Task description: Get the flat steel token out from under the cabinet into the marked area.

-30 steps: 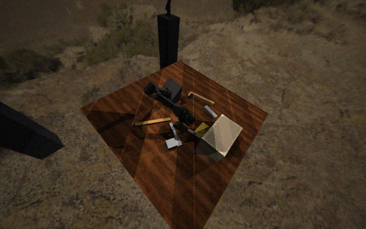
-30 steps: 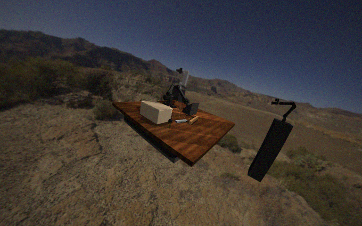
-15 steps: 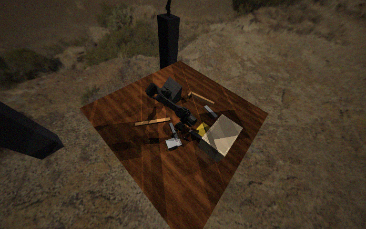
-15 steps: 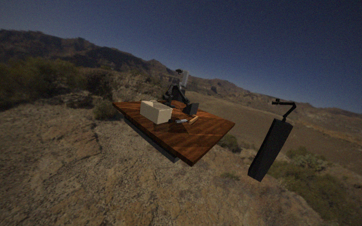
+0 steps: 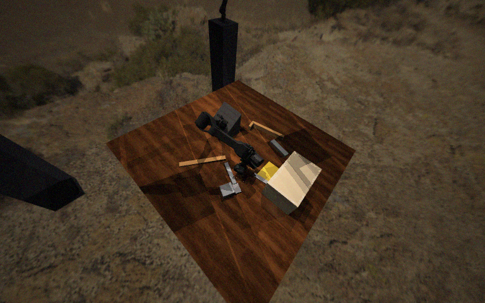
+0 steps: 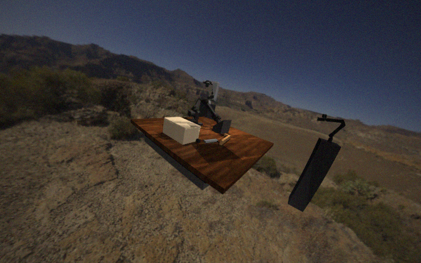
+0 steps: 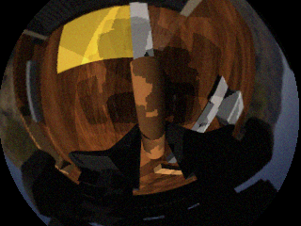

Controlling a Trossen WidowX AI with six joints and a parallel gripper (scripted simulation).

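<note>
My gripper tip is 10 mm short of the grey scraper and 120 mm to the left of it. The rest, counted from my gripper tip: steel token (290 mm ahead, 90 mm to the left, 10 mm below); then wooden stick (230 mm behind, 160 mm to the right); then grey block (30 mm ahead, 190 mm to the right, 10 mm above).
</note>
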